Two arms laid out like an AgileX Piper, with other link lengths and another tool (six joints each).
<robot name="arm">
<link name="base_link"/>
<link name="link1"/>
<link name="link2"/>
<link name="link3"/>
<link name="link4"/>
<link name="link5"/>
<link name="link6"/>
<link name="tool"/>
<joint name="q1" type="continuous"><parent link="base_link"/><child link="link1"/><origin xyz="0.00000 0.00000 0.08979" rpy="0.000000 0.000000 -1.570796"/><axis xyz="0 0 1"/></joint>
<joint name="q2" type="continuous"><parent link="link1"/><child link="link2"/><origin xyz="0.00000 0.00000 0.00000" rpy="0.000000 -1.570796 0.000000"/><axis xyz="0 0 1"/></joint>
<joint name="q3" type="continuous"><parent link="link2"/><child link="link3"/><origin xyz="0.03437 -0.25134 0.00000" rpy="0.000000 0.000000 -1.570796"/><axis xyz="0 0 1"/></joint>
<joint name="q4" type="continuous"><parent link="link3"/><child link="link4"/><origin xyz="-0.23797 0.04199 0.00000" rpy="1.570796 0.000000 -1.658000"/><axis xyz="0 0 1"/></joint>
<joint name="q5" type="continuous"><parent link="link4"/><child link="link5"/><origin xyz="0.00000 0.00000 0.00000" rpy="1.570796 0.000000 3.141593"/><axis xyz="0 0 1"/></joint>
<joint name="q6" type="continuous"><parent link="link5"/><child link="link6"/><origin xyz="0.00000 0.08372 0.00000" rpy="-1.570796 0.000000 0.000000"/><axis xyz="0 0 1"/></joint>
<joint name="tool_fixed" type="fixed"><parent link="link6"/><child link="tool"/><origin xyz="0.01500 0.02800 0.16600" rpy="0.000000 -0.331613 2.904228"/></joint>
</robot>
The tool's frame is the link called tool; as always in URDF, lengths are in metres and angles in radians. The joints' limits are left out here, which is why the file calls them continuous.
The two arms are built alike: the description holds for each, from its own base.
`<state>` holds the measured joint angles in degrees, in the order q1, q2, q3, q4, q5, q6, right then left.
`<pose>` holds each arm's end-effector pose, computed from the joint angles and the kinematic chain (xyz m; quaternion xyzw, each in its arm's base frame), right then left.
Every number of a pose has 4 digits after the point. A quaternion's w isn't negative.
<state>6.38 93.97 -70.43 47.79 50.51 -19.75 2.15 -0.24 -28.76 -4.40 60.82 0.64</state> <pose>0.3959 0.1623 0.0972 -0.0686 0.8595 0.3214 0.3914 0.1658 -0.0381 0.1779 -0.1232 0.7470 -0.0681 0.6497</pose>
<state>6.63 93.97 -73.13 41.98 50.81 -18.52 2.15 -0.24 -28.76 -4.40 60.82 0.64</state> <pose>0.4030 0.1510 0.1028 -0.1009 0.8629 0.2888 0.4023 0.1658 -0.0381 0.1779 -0.1232 0.7470 -0.0681 0.6497</pose>
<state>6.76 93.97 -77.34 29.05 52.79 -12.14 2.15 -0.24 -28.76 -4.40 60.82 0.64</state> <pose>0.4093 0.1184 0.1054 -0.1310 0.8814 0.2145 0.4000 0.1658 -0.0381 0.1779 -0.1232 0.7470 -0.0681 0.6497</pose>
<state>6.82 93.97 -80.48 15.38 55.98 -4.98 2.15 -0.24 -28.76 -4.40 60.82 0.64</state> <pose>0.4101 0.0759 0.1056 -0.1461 0.9024 0.1275 0.3848 0.1658 -0.0381 0.1779 -0.1232 0.7470 -0.0681 0.6497</pose>
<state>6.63 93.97 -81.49 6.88 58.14 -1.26 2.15 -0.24 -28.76 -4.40 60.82 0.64</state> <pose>0.4078 0.0443 0.1049 -0.1530 0.9138 0.0674 0.3702 0.1658 -0.0381 0.1779 -0.1232 0.7470 -0.0681 0.6497</pose>
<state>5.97 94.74 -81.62 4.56 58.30 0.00 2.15 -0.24 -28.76 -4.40 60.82 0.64</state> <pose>0.4087 0.0310 0.0999 -0.1469 0.9189 0.0486 0.3628 0.1658 -0.0381 0.1779 -0.1232 0.7470 -0.0681 0.6497</pose>
